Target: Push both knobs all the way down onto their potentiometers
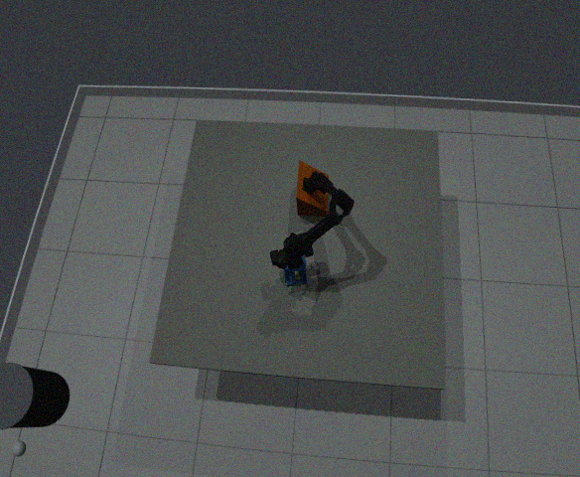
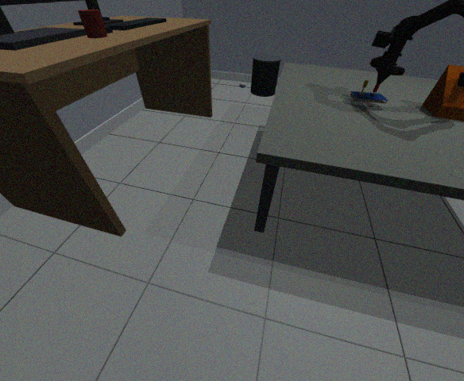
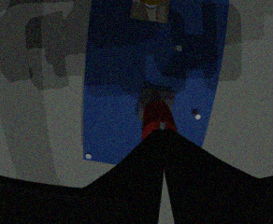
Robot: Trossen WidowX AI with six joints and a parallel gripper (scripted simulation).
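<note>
My gripper tip is 10 mm above the red knob. From my gripper tip the other things lie so: yellow knob (70 mm ahead, 30 mm to the left, 10 mm above).
</note>
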